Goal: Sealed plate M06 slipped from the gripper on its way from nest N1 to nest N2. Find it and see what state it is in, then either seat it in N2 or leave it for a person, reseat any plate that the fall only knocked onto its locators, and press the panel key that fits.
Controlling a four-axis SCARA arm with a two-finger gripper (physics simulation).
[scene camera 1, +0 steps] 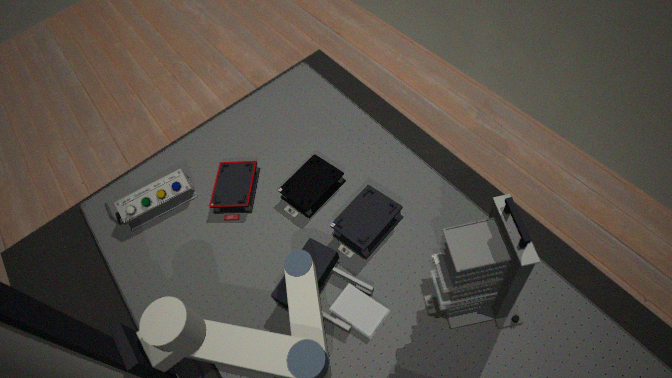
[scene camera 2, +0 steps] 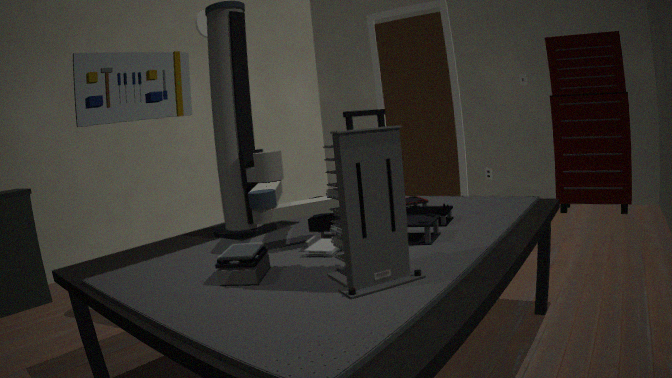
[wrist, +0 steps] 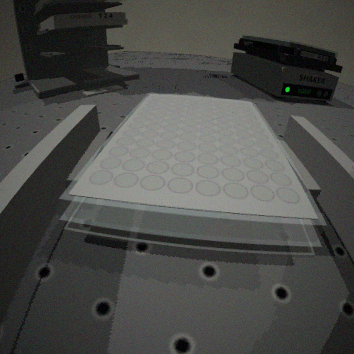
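A button box and a shaker appear in the pictures, and so does the gripper, which is visible in the wrist view too.
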